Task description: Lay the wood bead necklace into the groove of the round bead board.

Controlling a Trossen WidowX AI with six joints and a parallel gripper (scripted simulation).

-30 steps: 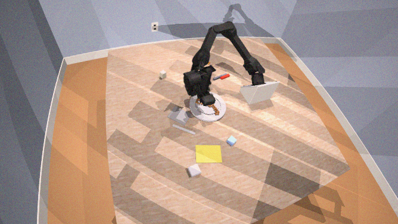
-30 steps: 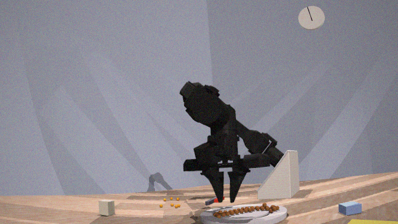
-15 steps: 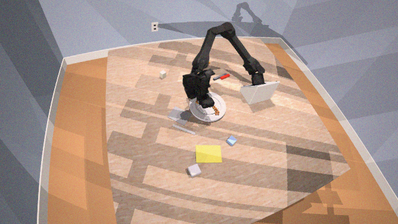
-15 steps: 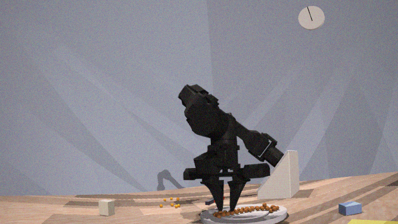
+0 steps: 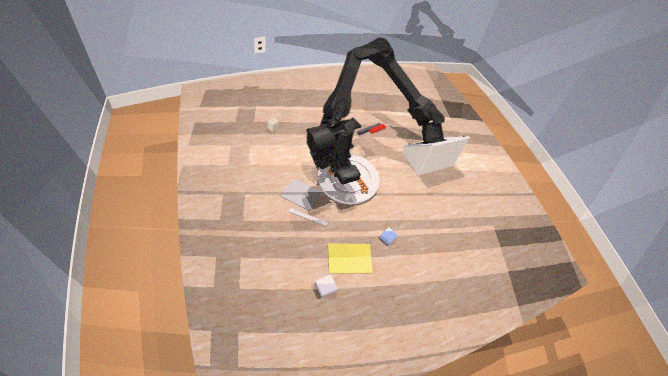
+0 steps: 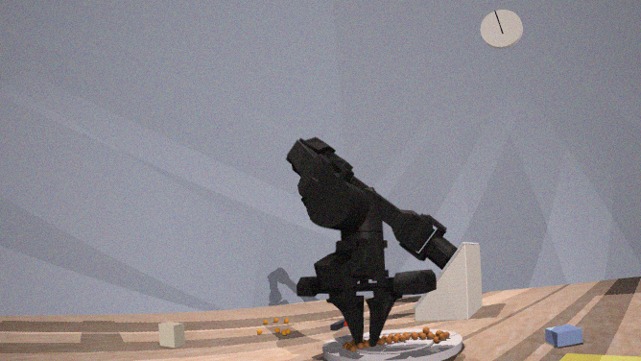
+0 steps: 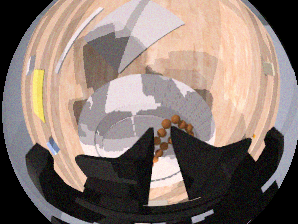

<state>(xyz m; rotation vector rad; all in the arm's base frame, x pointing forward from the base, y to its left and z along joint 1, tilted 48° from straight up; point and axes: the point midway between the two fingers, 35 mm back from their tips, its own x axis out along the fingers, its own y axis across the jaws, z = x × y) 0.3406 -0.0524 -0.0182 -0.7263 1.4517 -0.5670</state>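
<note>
My gripper tip is 120 mm short of the grey sheet, 40 mm to the right of it and 10 mm above it. The rest, counted from my gripper tip: blue block 250 mm to the left, 80 mm behind, 10 mm below; stick 120 mm to the left, 120 mm ahead, 10 mm below; red-tipped tool 220 mm behind, 180 mm to the right, 10 mm below.
</note>
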